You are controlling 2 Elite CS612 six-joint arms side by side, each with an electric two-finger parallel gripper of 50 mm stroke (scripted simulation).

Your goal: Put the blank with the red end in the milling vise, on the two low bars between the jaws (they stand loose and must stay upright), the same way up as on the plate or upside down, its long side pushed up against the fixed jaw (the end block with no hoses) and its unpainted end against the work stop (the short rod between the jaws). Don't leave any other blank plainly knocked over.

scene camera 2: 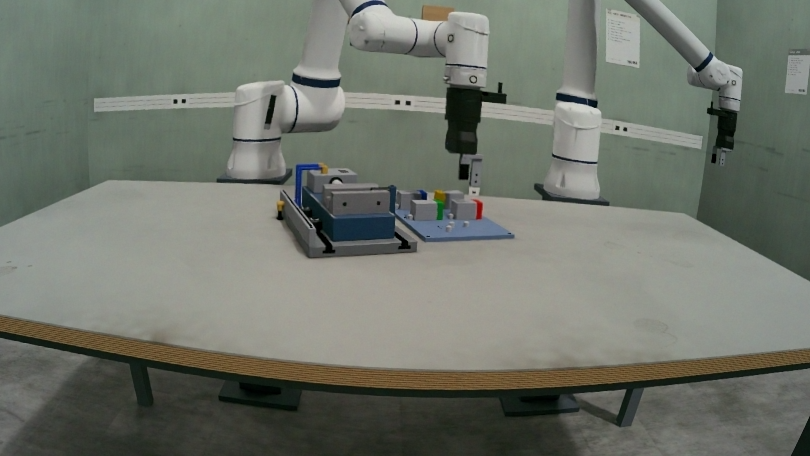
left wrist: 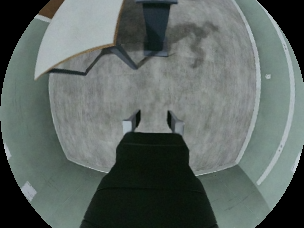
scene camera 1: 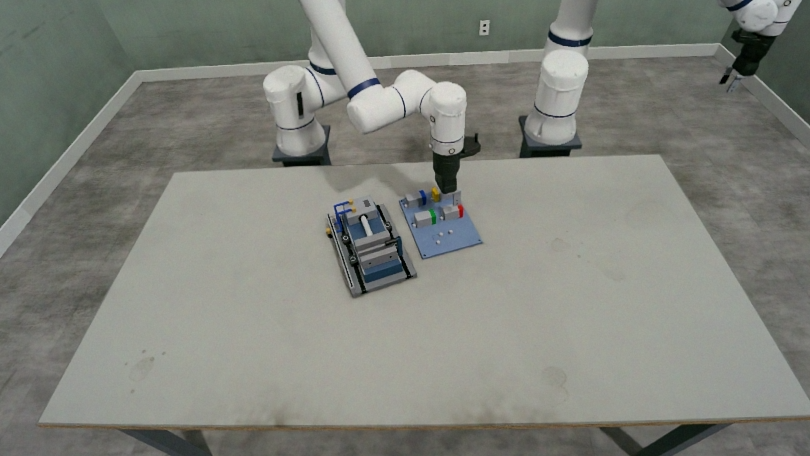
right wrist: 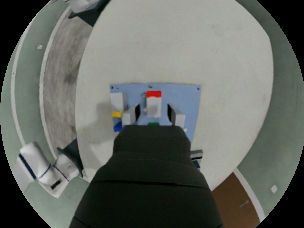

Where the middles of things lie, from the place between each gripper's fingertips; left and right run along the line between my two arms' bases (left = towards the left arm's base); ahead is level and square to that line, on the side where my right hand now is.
The blue plate [scene camera 1: 464, 235] lies 10 cm below my right hand [scene camera 2: 468, 182], 4 cm to the right of it and 2 cm ahead of it. From my right hand the other things lie so: fixed jaw [scene camera 2: 358, 202]: 22 cm to the right, 21 cm ahead, 2 cm below.
Right now my left hand [scene camera 1: 725, 87] is 450 mm short of the blue plate, 1060 mm to the left of it and 170 mm above it. The rest, counted from my left hand: fixed jaw (650 mm ahead, 1240 mm to the right, 100 mm below).
